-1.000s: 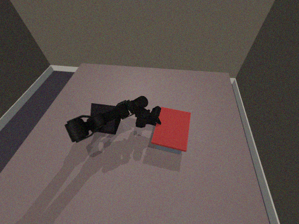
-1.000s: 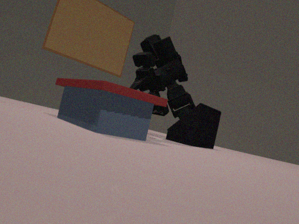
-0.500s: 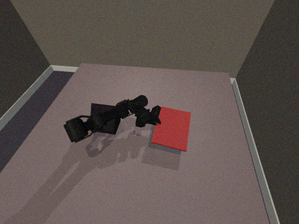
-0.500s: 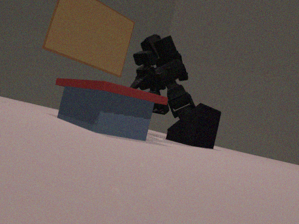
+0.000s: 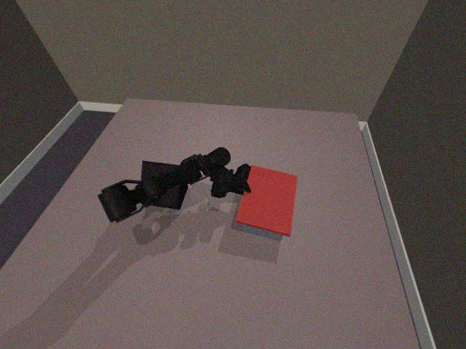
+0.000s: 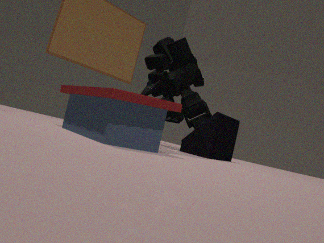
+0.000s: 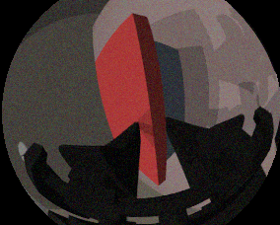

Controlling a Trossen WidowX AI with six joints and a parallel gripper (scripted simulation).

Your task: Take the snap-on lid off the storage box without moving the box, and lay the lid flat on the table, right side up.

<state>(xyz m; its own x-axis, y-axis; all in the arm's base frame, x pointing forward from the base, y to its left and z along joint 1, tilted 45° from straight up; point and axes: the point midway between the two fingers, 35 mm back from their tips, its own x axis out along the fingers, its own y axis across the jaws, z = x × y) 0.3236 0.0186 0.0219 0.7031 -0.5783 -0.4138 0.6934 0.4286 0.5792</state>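
Now: gripper tip 8 cm short of the red lid and 1 cm to the left of it. From my gripper tip the other things lie so: blue storage box 8 cm ahead, 1 cm to the right, 5 cm below.
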